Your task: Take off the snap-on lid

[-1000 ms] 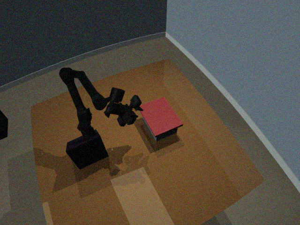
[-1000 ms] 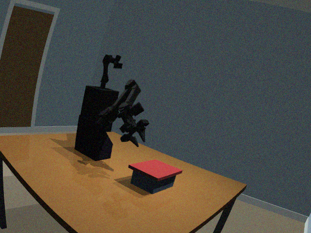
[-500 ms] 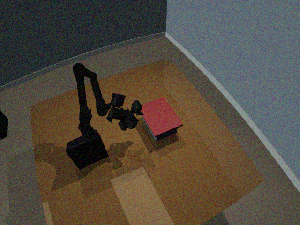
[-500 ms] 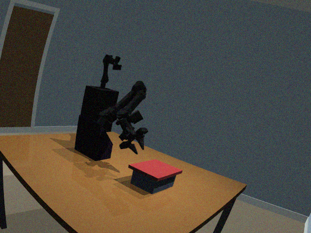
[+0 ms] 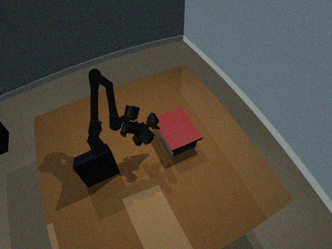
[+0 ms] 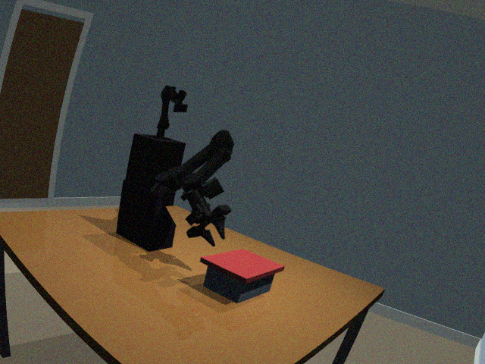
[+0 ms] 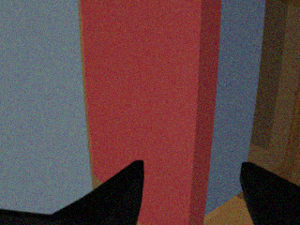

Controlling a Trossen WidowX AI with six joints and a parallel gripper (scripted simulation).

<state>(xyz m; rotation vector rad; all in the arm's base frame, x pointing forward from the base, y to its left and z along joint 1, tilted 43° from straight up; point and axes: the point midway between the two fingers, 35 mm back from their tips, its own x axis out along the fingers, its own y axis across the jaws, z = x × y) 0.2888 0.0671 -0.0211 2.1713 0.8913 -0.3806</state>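
The red lid lies 12 cm ahead of my gripper tip and 3 cm below it. Also, from my gripper tip: blue-grey storage box: 12 cm ahead, 8 cm below.
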